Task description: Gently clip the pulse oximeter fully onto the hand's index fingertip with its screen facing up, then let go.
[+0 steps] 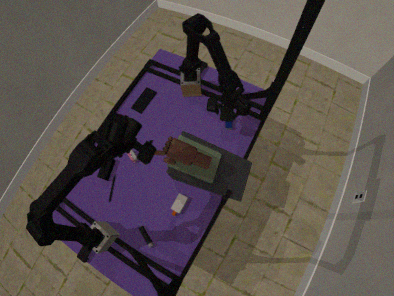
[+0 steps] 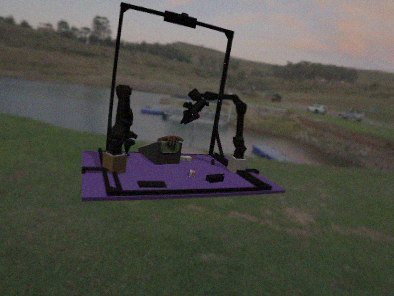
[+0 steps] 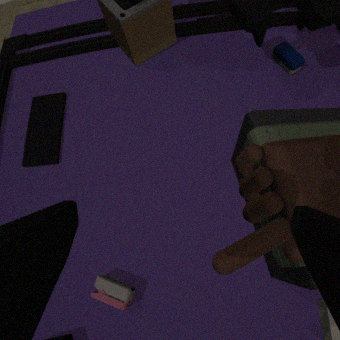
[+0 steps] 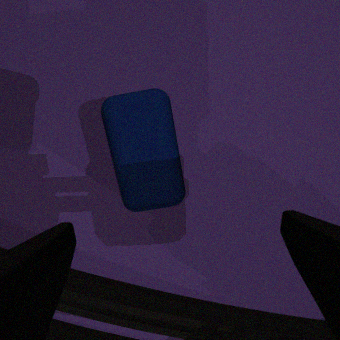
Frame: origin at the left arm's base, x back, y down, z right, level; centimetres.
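Seen in the pictures: left gripper, between the fingertips: (image 1: 142,134) (image 2: 182,123) (image 3: 186,214); right gripper, between the fingertips: (image 2: 123,151) (image 3: 278,36) (image 4: 178,227); left arm's base, origin of its link: (image 1: 95,237) (image 2: 238,157); right arm's base, origin of its link: (image 1: 190,76) (image 2: 115,153).
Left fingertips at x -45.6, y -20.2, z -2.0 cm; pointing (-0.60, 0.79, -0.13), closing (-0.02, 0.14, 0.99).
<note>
Pixels of each thing's top centre, then the offset from my left fingertips to it. "*": a spot on its surface instead.
- small white-and-pink piece, a spot on its surface: (image 3: 114,292) (image 1: 132,155) * dz -11.3, dx +7.5, dy +27.6 cm
- white box with an orange end, centre of its top: (image 1: 178,205) dz +20.7, dx +12.8, dy +27.9 cm
- black cylinder, centre of its top: (image 1: 145,236) dz +17.4, dx +33.0, dy +28.0 cm
- thin black stick, centre of its top: (image 1: 111,187) dz -10.8, dx +26.1, dy +29.8 cm
- black box, centre of its top: (image 1: 104,167) (image 2: 215,175) dz -19.2, dx +20.7, dy +27.2 cm
- flat black slab, centre of its top: (image 3: 43,126) (image 2: 152,183) (image 1: 143,99) dz -29.2, dx -20.0, dy +29.9 cm
A small rounded blue block with a pale underside (image 1: 228,124) (image 3: 289,56) (image 4: 143,150) lies on the purple mat and may be the pulse oximeter; no screen can be made out. A small white-and-pink piece (image 1: 132,156) (image 2: 191,173) (image 3: 114,292) lies on the mat on the other side of the hand. The brown hand (image 1: 187,152) (image 2: 171,139) (image 3: 310,170) rests on a pad, its index finger (image 3: 250,247) pointing out with a bare tip. My right gripper (image 4: 178,227) is open and empty, above and beside the blue block. My left gripper (image 3: 186,214) is open and empty, high near the index finger.
A dark grey wedge stand (image 1: 237,175) (image 2: 167,156) carries the green pad and hand. A white box with an orange end (image 1: 180,202), a black cylinder (image 1: 146,236), a thin black stick (image 1: 112,187), a black box (image 2: 215,178) and a flat black slab (image 1: 144,99) (image 3: 45,130) lie around.
</note>
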